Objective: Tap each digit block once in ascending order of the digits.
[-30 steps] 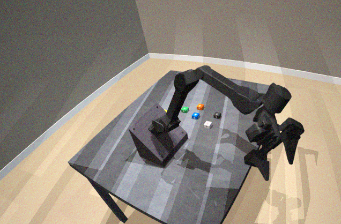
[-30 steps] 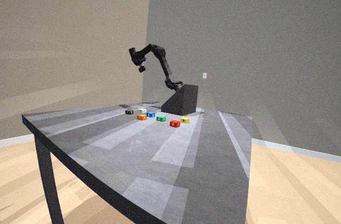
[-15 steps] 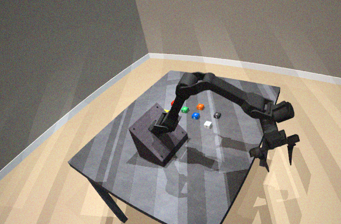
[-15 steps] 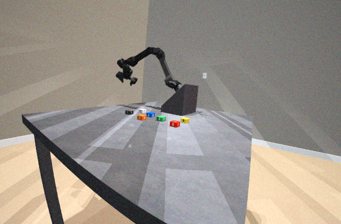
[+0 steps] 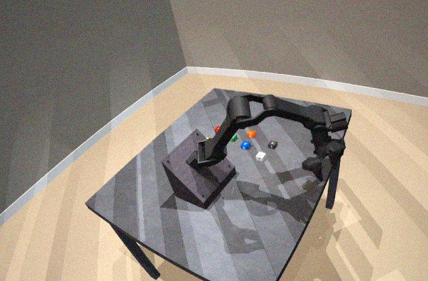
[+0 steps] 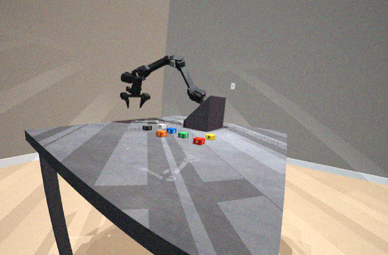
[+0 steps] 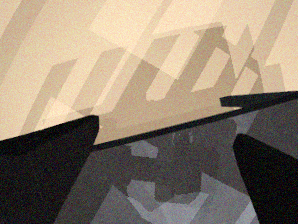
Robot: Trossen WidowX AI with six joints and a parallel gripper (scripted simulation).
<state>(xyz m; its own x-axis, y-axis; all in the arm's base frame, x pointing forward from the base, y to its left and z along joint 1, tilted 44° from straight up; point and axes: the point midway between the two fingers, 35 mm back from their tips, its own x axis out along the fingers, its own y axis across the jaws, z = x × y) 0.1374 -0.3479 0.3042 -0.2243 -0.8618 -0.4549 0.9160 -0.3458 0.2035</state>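
Right now my gripper tip is 600 mm to the right of the red block, 210 mm short of it and 60 mm above it. The rest, counted from my gripper tip: black block 300 mm to the left, 180 mm ahead, 60 mm below; blue block 420 mm to the left, 140 mm ahead, 60 mm below; white block 320 mm to the left, 90 mm ahead, 60 mm below.
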